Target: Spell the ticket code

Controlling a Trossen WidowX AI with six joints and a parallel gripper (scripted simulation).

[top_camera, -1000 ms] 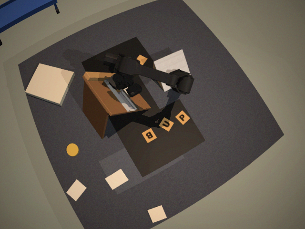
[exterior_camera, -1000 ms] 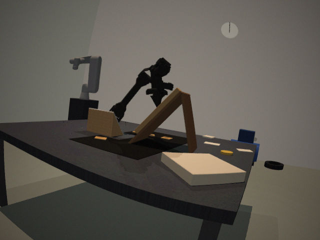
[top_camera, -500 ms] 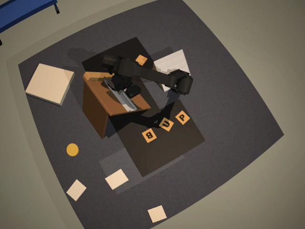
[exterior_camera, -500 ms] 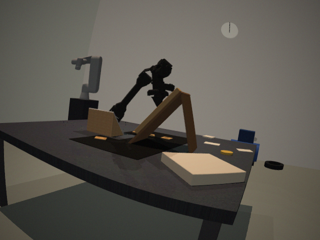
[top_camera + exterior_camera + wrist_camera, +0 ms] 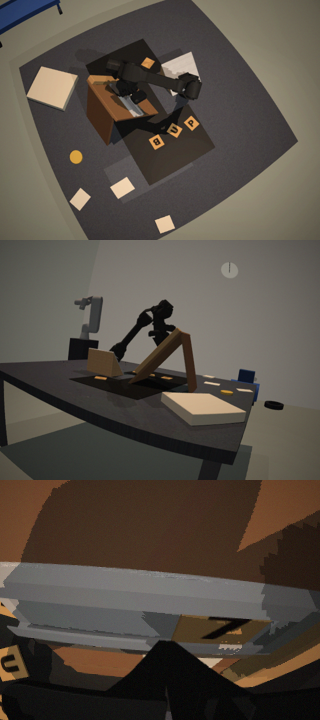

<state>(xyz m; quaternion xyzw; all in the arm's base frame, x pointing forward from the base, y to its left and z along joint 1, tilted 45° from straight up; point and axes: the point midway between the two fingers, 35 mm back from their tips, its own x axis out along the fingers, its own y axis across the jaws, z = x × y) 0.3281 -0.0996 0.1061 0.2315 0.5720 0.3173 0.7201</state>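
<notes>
Right now my gripper tip is 3 cm to the left of the letter tile, 2 cm short of it and 1 cm above it. Also, from my gripper tip: white ticket 9 cm below, 4 cm to the right, 4 cm behind; then dark mat 17 cm below, 12 cm behind; then yellow disc 36 cm ahead, 16 cm below, 11 cm to the left.
</notes>
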